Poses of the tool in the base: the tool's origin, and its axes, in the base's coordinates. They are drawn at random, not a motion.
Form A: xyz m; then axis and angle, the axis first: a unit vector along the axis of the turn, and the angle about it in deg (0 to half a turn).
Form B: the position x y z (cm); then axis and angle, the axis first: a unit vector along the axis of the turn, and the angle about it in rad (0 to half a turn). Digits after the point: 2 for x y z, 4 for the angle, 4 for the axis.
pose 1, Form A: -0.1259 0.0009 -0.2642 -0.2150 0.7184 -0.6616 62.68
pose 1, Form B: -12.59 0.09 -26.42 -0.2150 0.7184 -0.6616 1.0940
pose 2, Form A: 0.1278 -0.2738 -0.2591 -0.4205 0.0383 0.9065 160.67
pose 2, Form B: 12.78 -27.38 -25.91 -0.4205 0.0383 0.9065 2.8042
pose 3, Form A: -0.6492 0.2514 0.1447 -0.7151 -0.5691 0.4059 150.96
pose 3, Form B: -64.92 25.14 14.47 -0.7151 -0.5691 0.4059 2.6347
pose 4, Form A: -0.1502 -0.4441 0.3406 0.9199 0.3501 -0.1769 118.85
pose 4, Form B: -15.02 -44.41 34.06 0.9199 0.3501 -0.1769 2.0743
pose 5, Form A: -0.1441 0.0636 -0.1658 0.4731 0.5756 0.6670 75.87
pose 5, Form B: -14.41 6.36 -16.58 0.4731 0.5756 0.6670 1.3242
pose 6, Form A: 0.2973 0.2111 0.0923 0.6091 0.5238 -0.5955 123.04
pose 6, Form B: 29.73 21.11 9.23 0.6091 0.5238 -0.5955 2.1475
